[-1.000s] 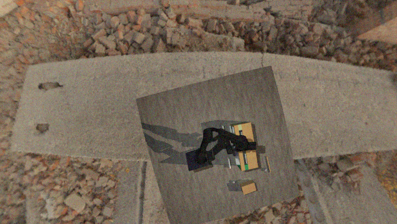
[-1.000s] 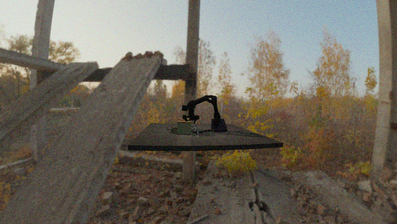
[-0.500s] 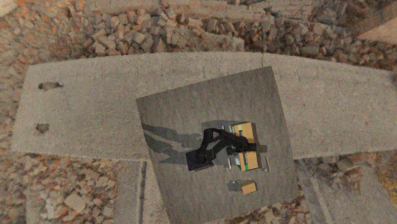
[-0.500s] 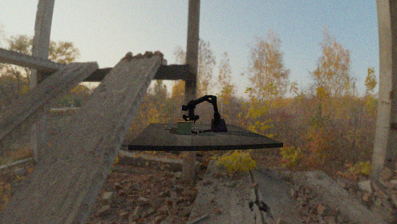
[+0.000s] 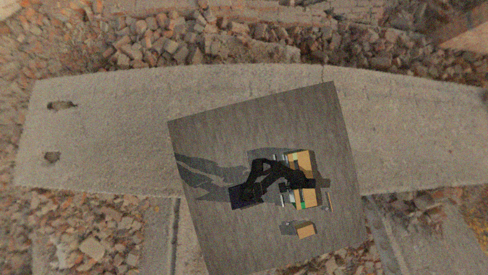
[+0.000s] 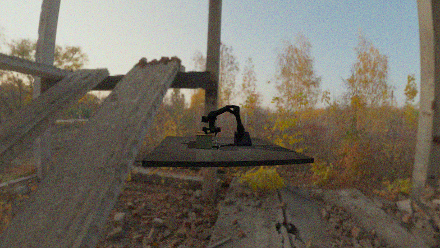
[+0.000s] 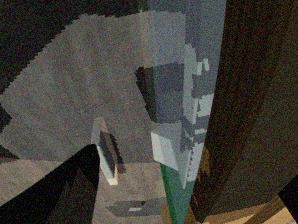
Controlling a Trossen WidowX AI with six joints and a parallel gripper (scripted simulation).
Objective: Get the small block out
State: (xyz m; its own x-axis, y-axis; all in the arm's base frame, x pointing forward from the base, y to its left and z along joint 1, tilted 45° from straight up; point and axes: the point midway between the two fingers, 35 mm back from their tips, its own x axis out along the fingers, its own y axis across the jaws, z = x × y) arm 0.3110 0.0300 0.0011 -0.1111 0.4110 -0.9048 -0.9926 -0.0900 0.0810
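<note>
The box is 4 cm ahead of my gripper tip, 3 cm to the left of it and 2 cm below it. Round my gripper tip: tan piece: 37 cm to the right, 6 cm below, 6 cm ahead.
</note>
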